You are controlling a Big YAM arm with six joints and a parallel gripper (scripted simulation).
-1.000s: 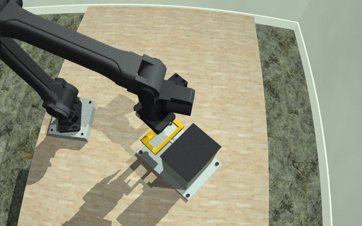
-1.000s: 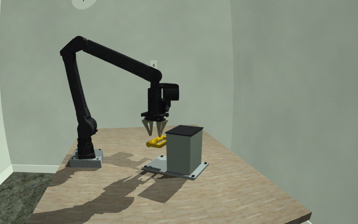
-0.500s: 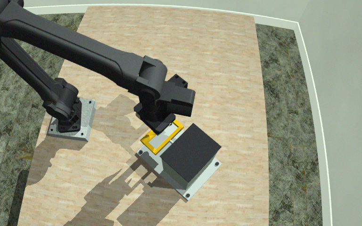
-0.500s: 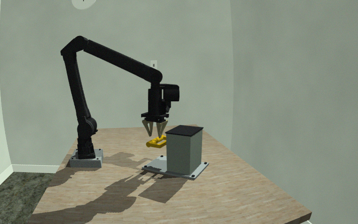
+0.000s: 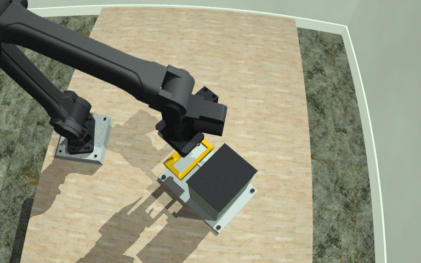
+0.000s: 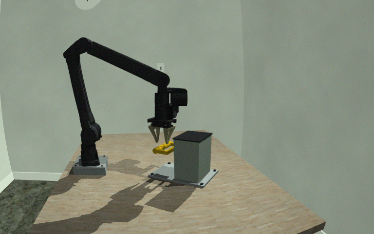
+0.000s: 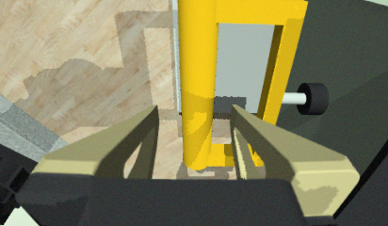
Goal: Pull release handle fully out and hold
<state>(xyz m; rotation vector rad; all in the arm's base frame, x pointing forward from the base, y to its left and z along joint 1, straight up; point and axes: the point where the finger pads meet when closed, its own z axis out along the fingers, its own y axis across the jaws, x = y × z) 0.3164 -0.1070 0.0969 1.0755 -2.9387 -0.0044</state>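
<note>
My gripper is now 4 cm to the left of the release handle, 4 cm short of it and 2 cm above it. Round my hand: bolted base plate: 13 cm below, 7 cm to the right, 6 cm ahead.
</note>
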